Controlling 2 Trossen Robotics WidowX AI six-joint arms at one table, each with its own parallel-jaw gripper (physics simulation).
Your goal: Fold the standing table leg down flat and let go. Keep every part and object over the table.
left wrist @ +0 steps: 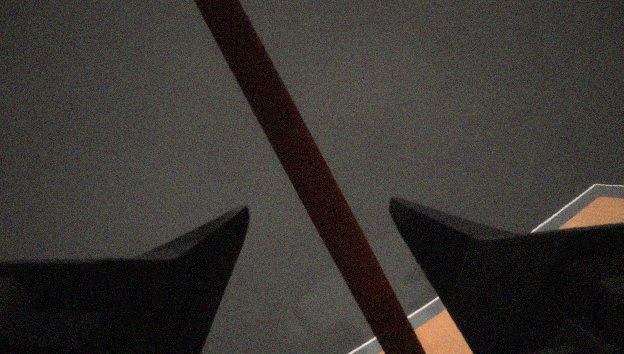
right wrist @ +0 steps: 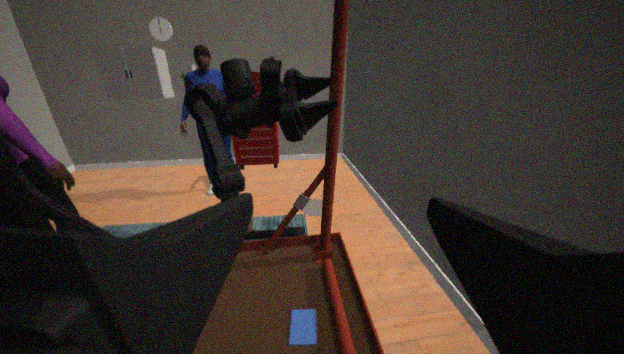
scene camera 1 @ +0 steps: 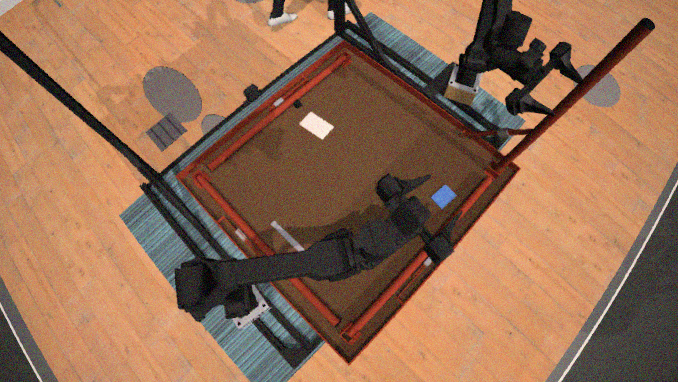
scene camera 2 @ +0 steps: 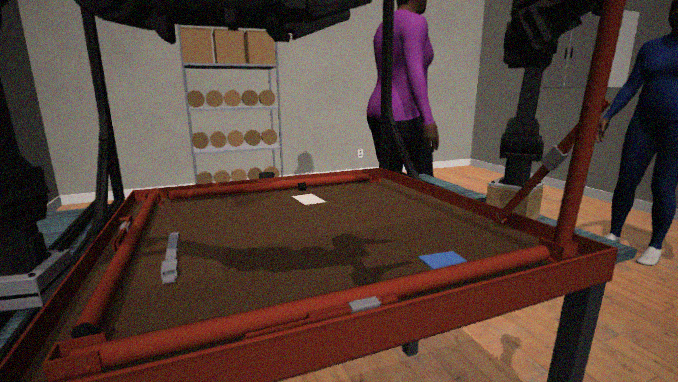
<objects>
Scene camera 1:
my left gripper: 570,99
my right gripper: 445,193
brown tabletop: 312,187
</objects>
